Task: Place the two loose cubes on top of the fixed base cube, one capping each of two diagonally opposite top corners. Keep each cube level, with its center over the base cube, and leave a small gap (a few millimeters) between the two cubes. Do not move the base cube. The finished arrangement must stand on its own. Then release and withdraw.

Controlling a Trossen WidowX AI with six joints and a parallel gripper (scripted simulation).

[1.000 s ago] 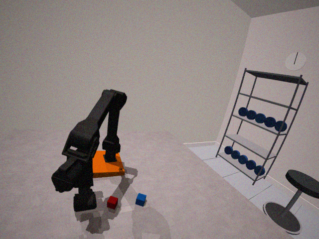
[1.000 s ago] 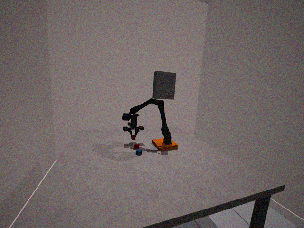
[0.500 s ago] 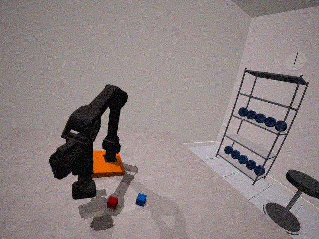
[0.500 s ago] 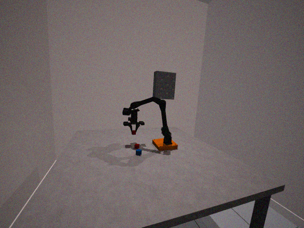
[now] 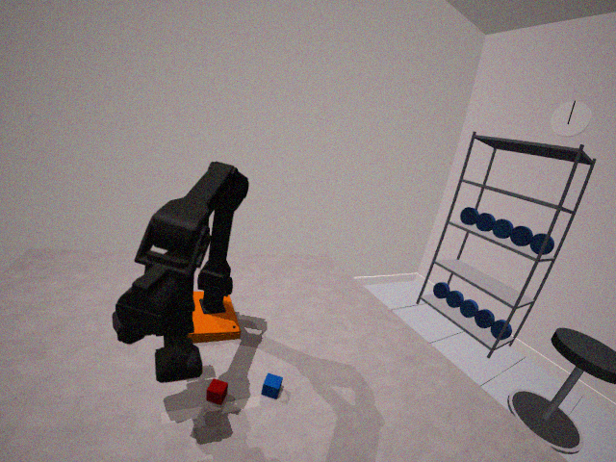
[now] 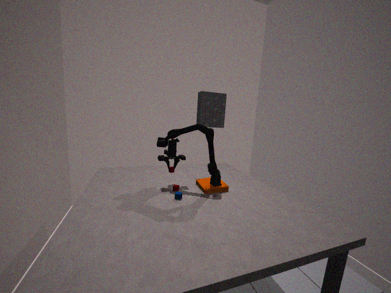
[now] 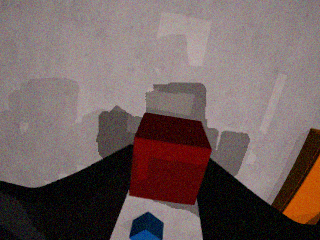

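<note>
Right now the blue cube is 200 mm to the left of my gripper tip, 100 mm below it and 10 mm ahead of it.
</note>
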